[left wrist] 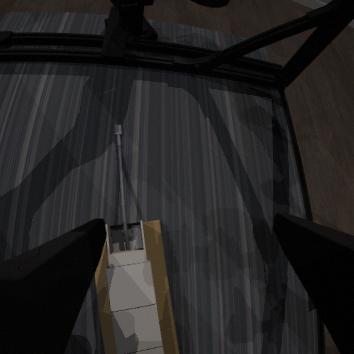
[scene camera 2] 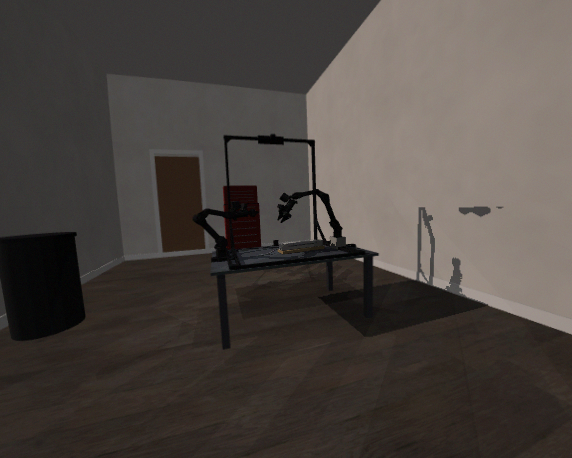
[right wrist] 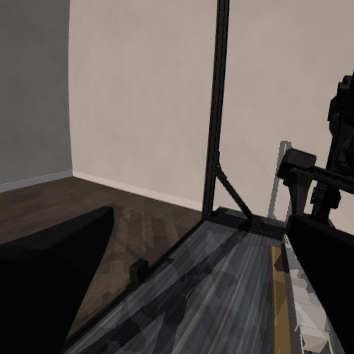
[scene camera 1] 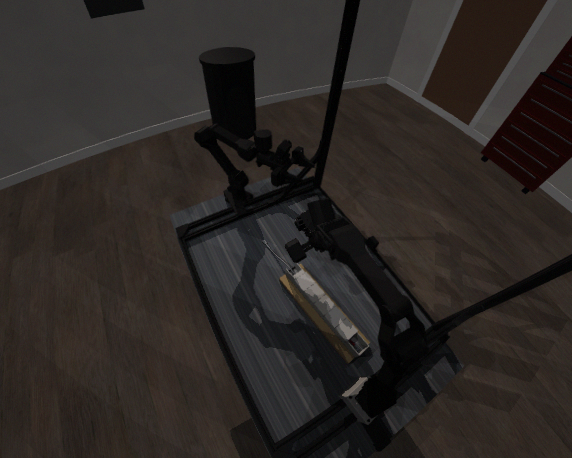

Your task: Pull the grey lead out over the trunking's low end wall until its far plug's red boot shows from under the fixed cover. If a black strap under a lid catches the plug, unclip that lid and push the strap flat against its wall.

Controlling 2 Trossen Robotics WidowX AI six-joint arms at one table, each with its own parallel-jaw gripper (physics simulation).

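Frame: origin at the left arm's base, x down, y back, z left, level; millimetres.
Seen in the pictures: left gripper, fingertip midpoint: (left wrist: 190,224) (scene camera 2: 279,221) (scene camera 1: 309,237); right gripper, fingertip midpoint: (scene camera 2: 255,212) (right wrist: 202,219) (scene camera 1: 308,173); left arm's base, origin of the base link: (scene camera 2: 337,236) (right wrist: 317,219) (scene camera 1: 368,399); right arm's base, origin of the base link: (left wrist: 130,25) (scene camera 2: 221,256) (scene camera 1: 238,196).
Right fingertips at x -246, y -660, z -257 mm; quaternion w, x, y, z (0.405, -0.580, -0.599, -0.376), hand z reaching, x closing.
Pixels of each thing's middle, then the offset from my right fingertips to it. "spot": a spot on its surface instead.
- grey lead, surface spot: (left wrist: 120,157) (scene camera 1: 272,251) spot: dx +335, dy +28, dz +169 mm
- light plug, body centre: (left wrist: 118,135) (scene camera 1: 266,244) dx +341, dy -20, dz +172 mm
- small red spot, surface spot: (scene camera 1: 353,343) spot: dx +311, dy +512, dz +159 mm
- small black block, surface spot: (right wrist: 139,270) (scene camera 1: 369,240) spot: dx +300, dy +244, dz -203 mm
White trunking (scene camera 1: 327,308) (left wrist: 131,285) (right wrist: 309,305) with several lids in a row lies on a wooden base (scene camera 1: 320,326) (left wrist: 167,310) (right wrist: 281,300). The lids look seated. The grey lead (scene camera 1: 275,252) (left wrist: 120,157) comes out of the open end and ends in a light plug (scene camera 1: 265,243) (left wrist: 118,130) over the table. A small red spot (scene camera 1: 353,343) shows in the trunking's other open end. Black straps do not show. My left gripper (scene camera 1: 302,227) (scene camera 2: 281,217) (left wrist: 190,224) is open, above the trunking's lead end. My right gripper (scene camera 1: 300,162) (scene camera 2: 255,212) (right wrist: 202,219) is open, raised, away from the lead.
Black frame posts (scene camera 1: 336,100) (scene camera 2: 314,190) (right wrist: 215,110) stand at the table's edge. A small black block (scene camera 1: 372,242) (right wrist: 139,270) sits at the long edge. A black bin (scene camera 1: 229,90) (scene camera 2: 42,285) and a red tool cabinet (scene camera 1: 535,125) (scene camera 2: 245,225) stand off the table.
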